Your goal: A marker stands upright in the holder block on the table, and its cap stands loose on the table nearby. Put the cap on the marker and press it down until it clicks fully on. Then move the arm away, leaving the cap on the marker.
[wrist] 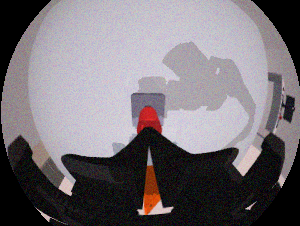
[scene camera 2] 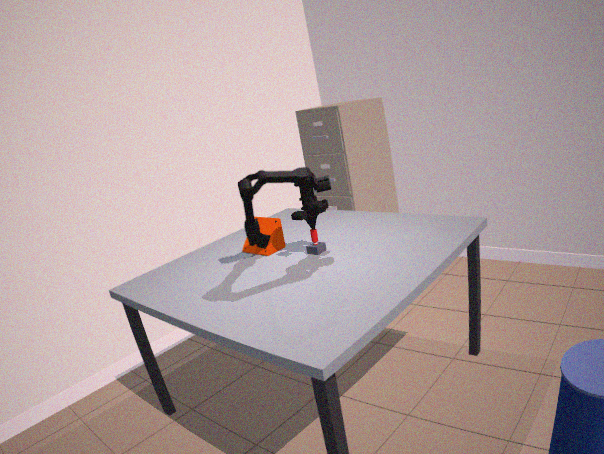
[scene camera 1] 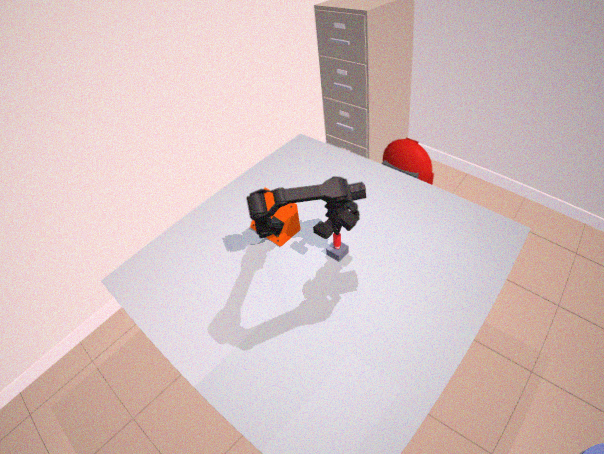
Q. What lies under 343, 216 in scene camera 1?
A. My gripper.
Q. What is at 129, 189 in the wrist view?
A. My gripper.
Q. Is my gripper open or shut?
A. Shut.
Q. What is my gripper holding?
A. Nothing.
